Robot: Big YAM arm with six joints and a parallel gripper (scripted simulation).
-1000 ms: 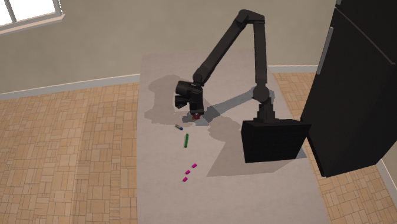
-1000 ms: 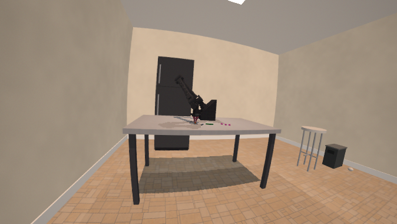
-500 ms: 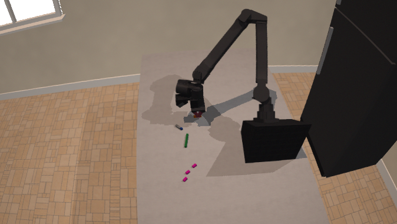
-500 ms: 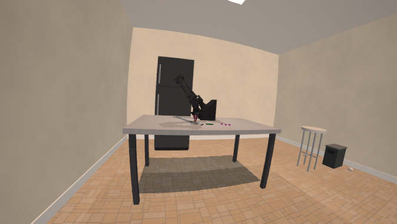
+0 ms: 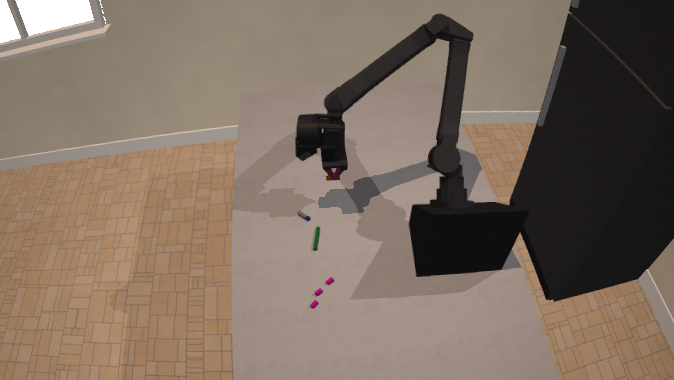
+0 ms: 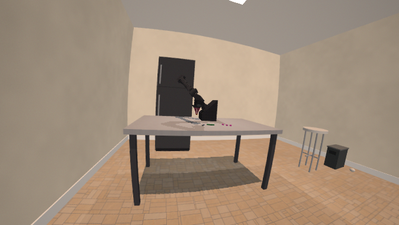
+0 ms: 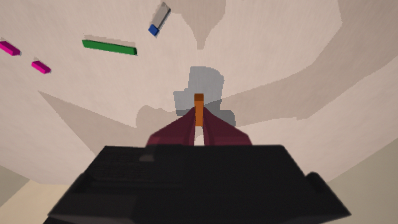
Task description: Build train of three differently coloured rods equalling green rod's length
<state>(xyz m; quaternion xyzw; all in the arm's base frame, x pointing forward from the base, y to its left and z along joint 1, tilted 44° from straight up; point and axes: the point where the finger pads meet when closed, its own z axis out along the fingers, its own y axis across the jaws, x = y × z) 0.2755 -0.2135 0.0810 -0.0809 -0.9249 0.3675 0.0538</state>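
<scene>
The grey rod is 10 cm ahead of my hand, 4 cm to the left of it and 10 cm below it. From my hand the other things lie so: blue rod 9 cm ahead, 6 cm to the left, 10 cm below; green rod 8 cm ahead, 14 cm to the left, 10 cm below; orange rod right at my hand.
</scene>
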